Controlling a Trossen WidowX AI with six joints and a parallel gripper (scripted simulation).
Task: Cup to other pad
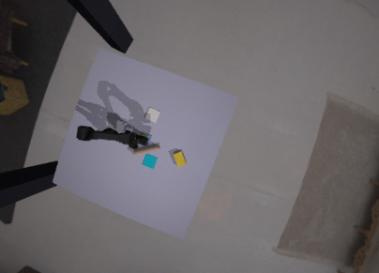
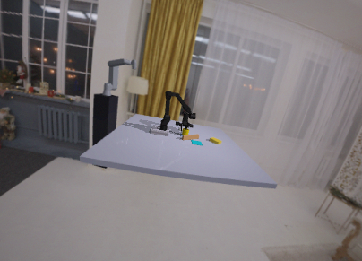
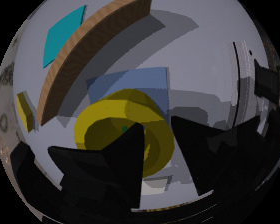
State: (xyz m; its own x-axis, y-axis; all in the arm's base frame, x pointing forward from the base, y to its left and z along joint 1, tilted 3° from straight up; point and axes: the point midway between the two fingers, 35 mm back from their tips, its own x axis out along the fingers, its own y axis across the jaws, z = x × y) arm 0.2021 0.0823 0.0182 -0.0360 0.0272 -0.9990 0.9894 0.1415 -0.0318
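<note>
Right now my gripper tip is 160 mm short of the cyan pad, 140 mm to the left of it and 40 mm above it. Also, from my gripper tip: thin wooden bar (90 mm ahead, 70 mm to the right, 20 mm below); yellow cup (20 mm ahead); white square (210 mm to the left, 30 mm below).
</note>
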